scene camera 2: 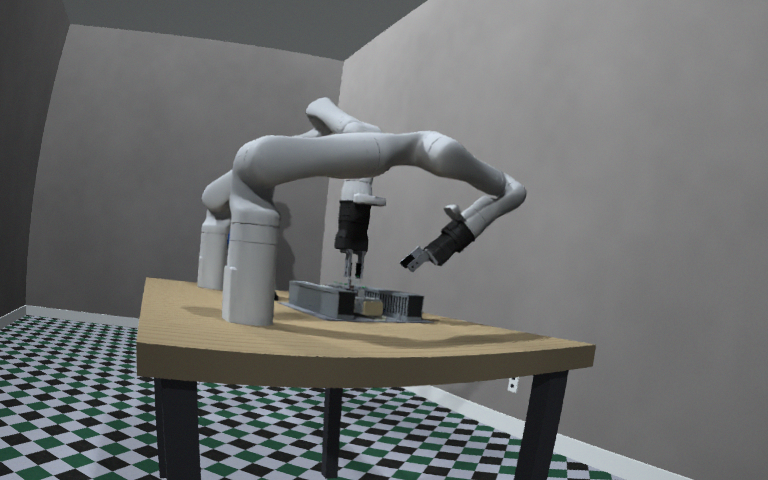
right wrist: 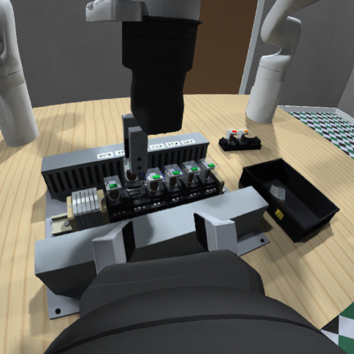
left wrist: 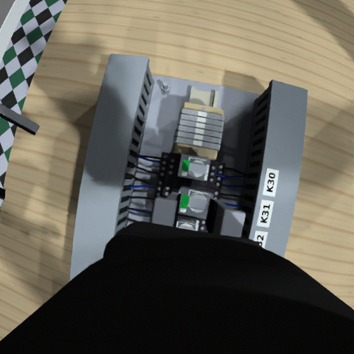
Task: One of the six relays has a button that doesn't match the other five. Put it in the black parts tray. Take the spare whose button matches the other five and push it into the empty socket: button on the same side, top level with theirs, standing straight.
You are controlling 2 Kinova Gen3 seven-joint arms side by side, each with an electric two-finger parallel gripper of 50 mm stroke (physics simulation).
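Seen in the pictures: left gripper, fingertip midpoint: (scene camera 2: 352, 277); right gripper, fingertip midpoint: (scene camera 2: 405, 267); left arm's base at its link origin: (scene camera 2: 210, 287); right arm's base at its link origin: (scene camera 2: 248, 321).
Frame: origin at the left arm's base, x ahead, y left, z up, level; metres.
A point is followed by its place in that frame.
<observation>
My left gripper (scene camera 2: 353, 275) @[y -0.445, x 0.328, z 0.088 m] (left wrist: 192, 208) (right wrist: 135, 164) is shut on a clear relay with a green button (left wrist: 198, 201). It holds the relay upright, a little above the empty socket (right wrist: 134, 192), second from the left in the right wrist view. The button faces the same side as the green button of the neighbouring relay (left wrist: 196, 167) (right wrist: 113, 187). Several more green-button relays (right wrist: 173, 174) stand in the row. A clear relay (right wrist: 278, 192) lies in the black parts tray (right wrist: 315, 226); its button cannot be made out. My right gripper (scene camera 2: 408, 260) @[y -0.435, x 0.466, z 0.123 m] (right wrist: 164, 230) is open and empty.
Grey slotted ducts (left wrist: 285, 150) (right wrist: 150, 225) flank the row. A terminal block (left wrist: 200, 129) (right wrist: 86, 206) sits at its end. A black holder (right wrist: 240, 145) with a red-button relay (right wrist: 232, 134) and an orange-button relay (right wrist: 243, 134) stands behind the tray.
</observation>
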